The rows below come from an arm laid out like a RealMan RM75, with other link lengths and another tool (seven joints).
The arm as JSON. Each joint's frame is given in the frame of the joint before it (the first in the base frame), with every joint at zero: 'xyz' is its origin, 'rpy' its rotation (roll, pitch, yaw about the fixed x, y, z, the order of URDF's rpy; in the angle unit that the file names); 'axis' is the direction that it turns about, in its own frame. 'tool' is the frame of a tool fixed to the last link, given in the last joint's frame.
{
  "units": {
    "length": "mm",
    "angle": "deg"
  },
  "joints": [
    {
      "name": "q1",
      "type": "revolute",
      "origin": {
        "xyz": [
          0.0,
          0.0,
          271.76
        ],
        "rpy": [
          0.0,
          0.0,
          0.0
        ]
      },
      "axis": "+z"
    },
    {
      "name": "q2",
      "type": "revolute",
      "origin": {
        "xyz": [
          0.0,
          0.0,
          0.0
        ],
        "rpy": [
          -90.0,
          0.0,
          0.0
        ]
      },
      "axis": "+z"
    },
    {
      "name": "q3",
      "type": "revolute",
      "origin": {
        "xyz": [
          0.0,
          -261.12,
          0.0
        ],
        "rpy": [
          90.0,
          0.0,
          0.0
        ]
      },
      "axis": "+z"
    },
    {
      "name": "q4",
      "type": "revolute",
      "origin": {
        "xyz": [
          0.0,
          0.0,
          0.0
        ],
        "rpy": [
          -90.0,
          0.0,
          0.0
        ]
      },
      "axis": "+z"
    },
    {
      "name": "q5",
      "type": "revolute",
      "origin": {
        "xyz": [
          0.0,
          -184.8,
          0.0
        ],
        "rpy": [
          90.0,
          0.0,
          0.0
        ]
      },
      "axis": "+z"
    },
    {
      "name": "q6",
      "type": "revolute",
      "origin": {
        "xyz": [
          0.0,
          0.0,
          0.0
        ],
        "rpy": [
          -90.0,
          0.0,
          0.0
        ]
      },
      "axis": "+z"
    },
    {
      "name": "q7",
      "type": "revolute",
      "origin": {
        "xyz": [
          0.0,
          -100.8,
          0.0
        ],
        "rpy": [
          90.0,
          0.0,
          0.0
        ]
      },
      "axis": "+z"
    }
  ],
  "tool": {
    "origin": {
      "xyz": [
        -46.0,
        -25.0,
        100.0
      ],
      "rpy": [
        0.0,
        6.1,
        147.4
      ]
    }
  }
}
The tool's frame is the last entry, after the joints.
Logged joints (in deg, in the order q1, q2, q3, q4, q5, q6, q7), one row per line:
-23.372, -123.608, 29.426, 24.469, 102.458, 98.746, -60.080
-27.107, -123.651, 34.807, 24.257, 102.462, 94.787, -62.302
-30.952, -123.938, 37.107, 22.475, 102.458, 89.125, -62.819
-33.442, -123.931, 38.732, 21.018, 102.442, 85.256, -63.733
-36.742, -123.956, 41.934, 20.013, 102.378, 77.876, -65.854
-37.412, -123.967, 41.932, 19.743, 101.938, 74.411, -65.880
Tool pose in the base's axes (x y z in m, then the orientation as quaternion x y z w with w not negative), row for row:
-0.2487, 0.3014, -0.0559, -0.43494, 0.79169, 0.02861, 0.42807
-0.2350, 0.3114, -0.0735, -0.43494, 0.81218, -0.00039, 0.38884
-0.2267, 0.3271, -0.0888, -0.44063, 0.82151, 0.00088, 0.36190
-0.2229, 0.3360, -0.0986, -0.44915, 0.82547, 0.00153, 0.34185
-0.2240, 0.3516, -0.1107, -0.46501, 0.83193, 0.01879, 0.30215
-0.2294, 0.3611, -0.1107, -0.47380, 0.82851, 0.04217, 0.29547
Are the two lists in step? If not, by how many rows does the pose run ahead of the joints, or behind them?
They are in step.
